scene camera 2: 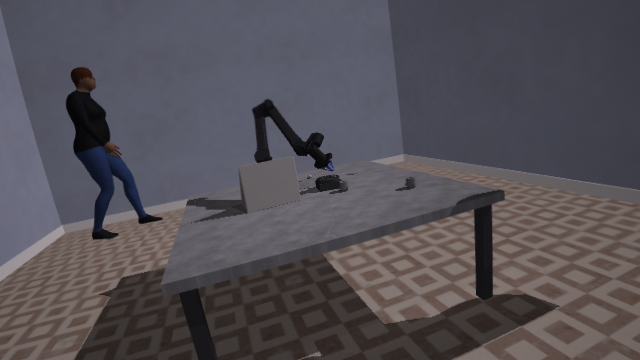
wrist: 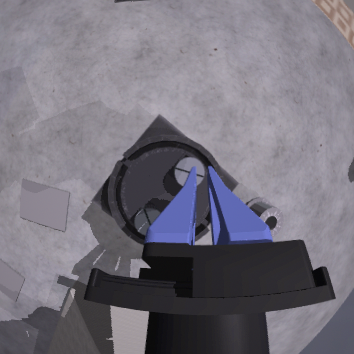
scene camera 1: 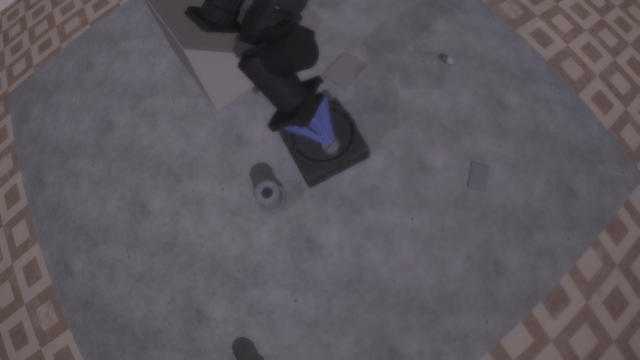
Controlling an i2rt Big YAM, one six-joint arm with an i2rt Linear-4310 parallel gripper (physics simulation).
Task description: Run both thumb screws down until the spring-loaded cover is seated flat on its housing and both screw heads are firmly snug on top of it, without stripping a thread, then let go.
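Frame: origin at the arm's base, x left, y back, z up, level; millimetres.
Seen in the pictures: gripper, fingertip midpoint: (scene camera 2: 333,170) (wrist: 201,171) (scene camera 1: 330,141); arm's base, link origin: (scene camera 2: 267,180) (scene camera 1: 212,22).
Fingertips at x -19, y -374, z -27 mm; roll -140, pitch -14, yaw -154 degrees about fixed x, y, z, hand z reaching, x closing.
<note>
Offsets run from my fingertips to a thing's top centre.
A dark square housing @(dz -34, dx +12, dy +36 mm) (scene camera 1: 321,175) (scene camera 2: 328,181) (wrist: 159,128) stands on the grey table and carries a round dark cover @(dz -36, dx +12, dy +36 mm) (scene camera 1: 308,148) (wrist: 145,179). Two slotted grey thumb screws stand in the cover: one @(dz -25, dx +3, dy +5 mm) (scene camera 1: 332,148) (wrist: 185,171) on the far side in the wrist view, the other @(dz -24, dx +21, dy +67 mm) (wrist: 143,218) nearer the arm. My gripper (scene camera 1: 328,141) (scene camera 2: 330,168) (wrist: 201,171) hangs above the far screw. Its blue fingers stand close together with only a thin gap and nothing between them. The fingertips overlap the screw head in the wrist view but do not clasp it.
A short grey cylinder @(dz -41, dx -130, dy +23 mm) (scene camera 1: 267,192) (wrist: 267,215) stands just beside the housing. A pale upright panel (scene camera 1: 211,73) (scene camera 2: 268,183) stands by the arm's base. Flat grey tiles @(dz -87, dx +184, dy -225 mm) (scene camera 1: 478,176) @(dz -87, dx +166, dy +132 mm) (scene camera 1: 345,69) (wrist: 43,205) lie around. Another small cylinder @(dz -41, dx -382, dy -201 mm) (scene camera 2: 410,181) stands farther off. A person (scene camera 2: 95,155) is left of the table.
</note>
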